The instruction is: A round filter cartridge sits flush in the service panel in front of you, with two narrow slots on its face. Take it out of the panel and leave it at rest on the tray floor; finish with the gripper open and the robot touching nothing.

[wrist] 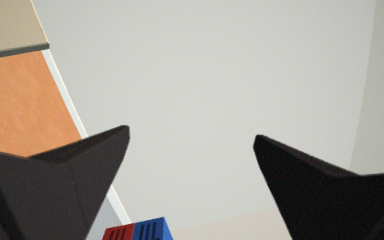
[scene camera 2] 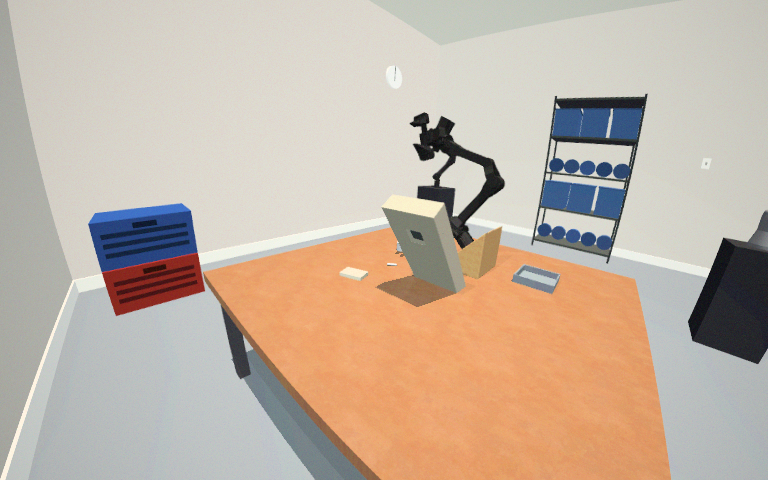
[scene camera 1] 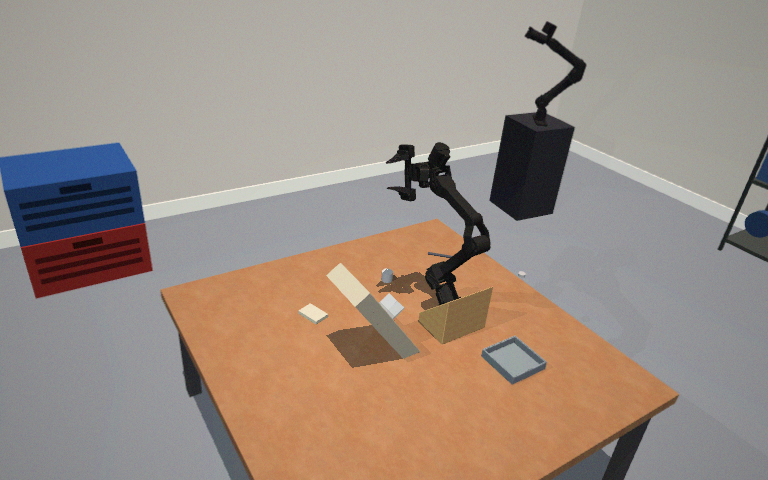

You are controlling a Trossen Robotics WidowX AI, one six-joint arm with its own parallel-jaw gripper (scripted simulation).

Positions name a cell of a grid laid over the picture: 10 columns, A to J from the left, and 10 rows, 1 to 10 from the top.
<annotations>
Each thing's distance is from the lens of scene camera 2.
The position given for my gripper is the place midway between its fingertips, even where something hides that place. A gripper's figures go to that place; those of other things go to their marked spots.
my gripper (scene camera 2: F3): 1.06 m
beige service panel (scene camera 2: F5): 0.73 m
</annotations>
